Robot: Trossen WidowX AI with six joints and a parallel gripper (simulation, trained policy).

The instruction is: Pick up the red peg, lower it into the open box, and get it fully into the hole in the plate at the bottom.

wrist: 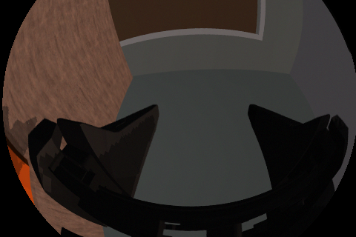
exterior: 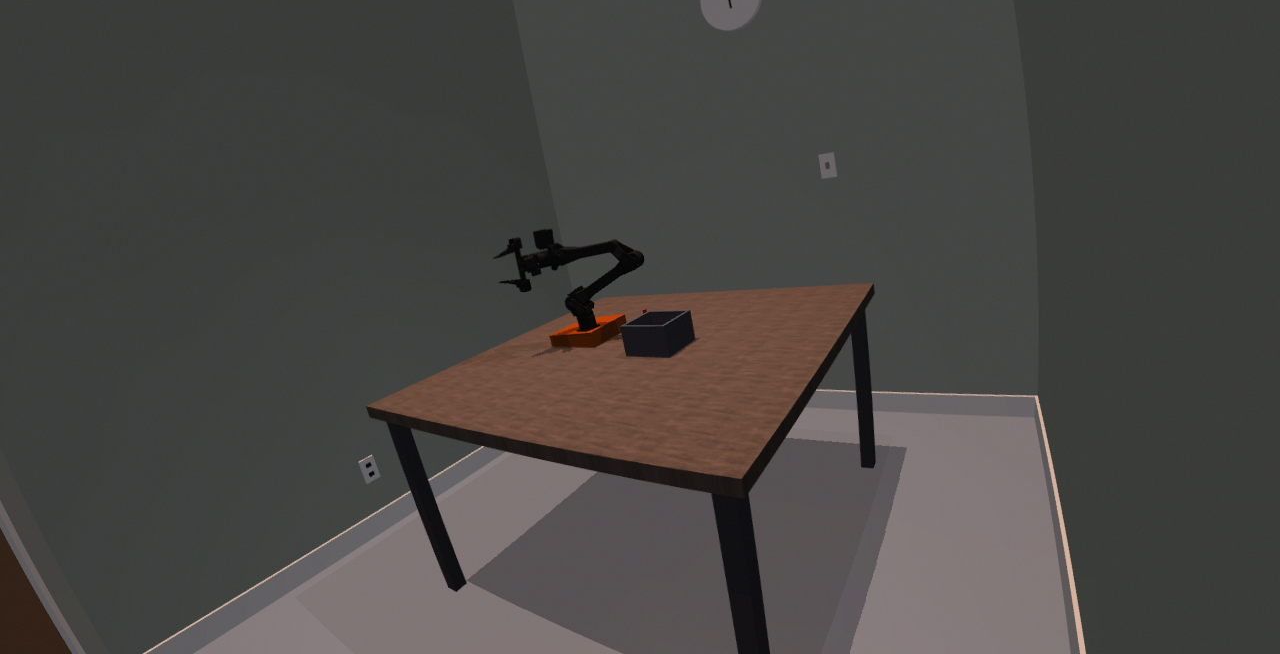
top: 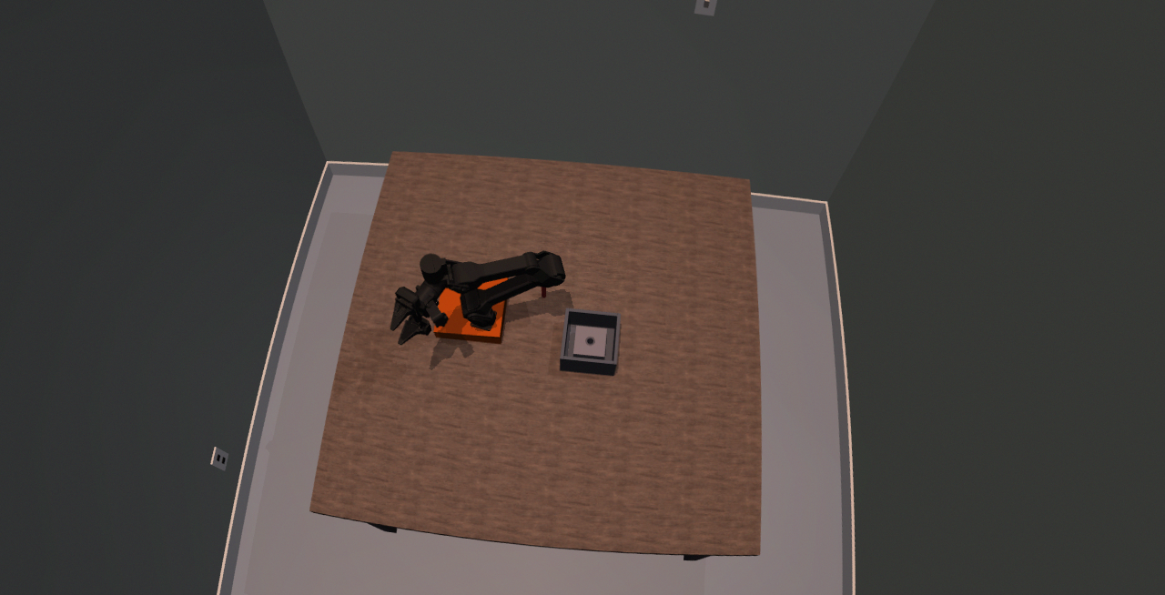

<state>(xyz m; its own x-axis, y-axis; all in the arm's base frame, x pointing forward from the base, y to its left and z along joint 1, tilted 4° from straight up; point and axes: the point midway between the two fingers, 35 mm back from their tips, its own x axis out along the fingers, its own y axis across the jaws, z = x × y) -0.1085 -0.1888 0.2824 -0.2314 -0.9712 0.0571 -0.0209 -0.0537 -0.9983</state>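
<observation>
Right now the red peg is 38 cm to the left of my gripper tip, 28 cm below it and 27 cm ahead of it. From my gripper tip the other things lie so: pale plate: 45 cm ahead, 28 cm below, 25 cm to the left; dark box: 45 cm ahead, 30 cm below, 25 cm to the left.
</observation>
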